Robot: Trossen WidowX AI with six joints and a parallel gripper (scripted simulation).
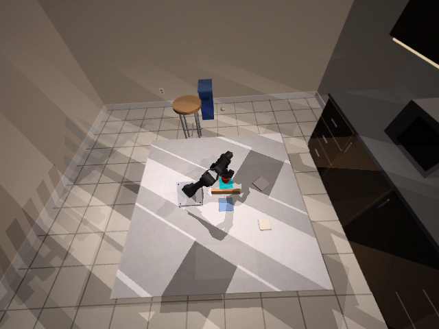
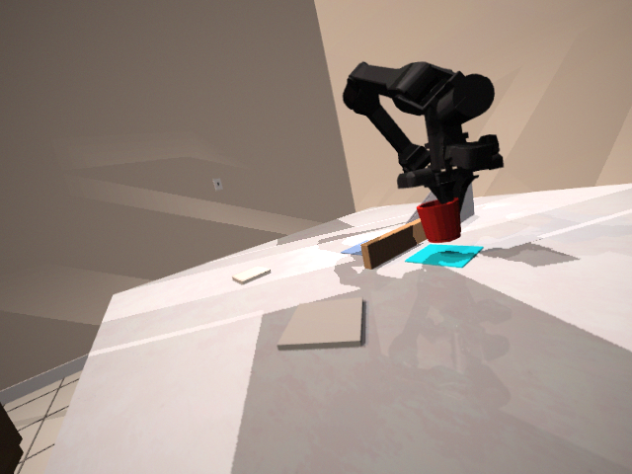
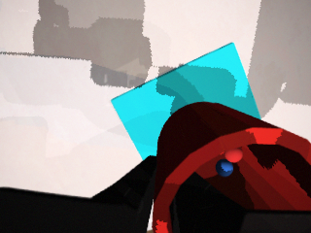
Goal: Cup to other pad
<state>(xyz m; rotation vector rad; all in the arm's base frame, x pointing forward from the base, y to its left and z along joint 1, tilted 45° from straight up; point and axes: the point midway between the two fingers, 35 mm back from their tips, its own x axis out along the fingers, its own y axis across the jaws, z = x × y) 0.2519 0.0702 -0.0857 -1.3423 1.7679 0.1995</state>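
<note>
The blue marble lies 3 cm to the right of my gripper tip, 3 cm below it and 3 cm ahead of it. Round my gripper tip: red marble: 4 cm ahead, 3 cm to the right, 3 cm below; then cyan pad: 8 cm below, 2 cm to the right, 2 cm ahead; then red cup: 3 cm ahead, 2 cm to the right.
</note>
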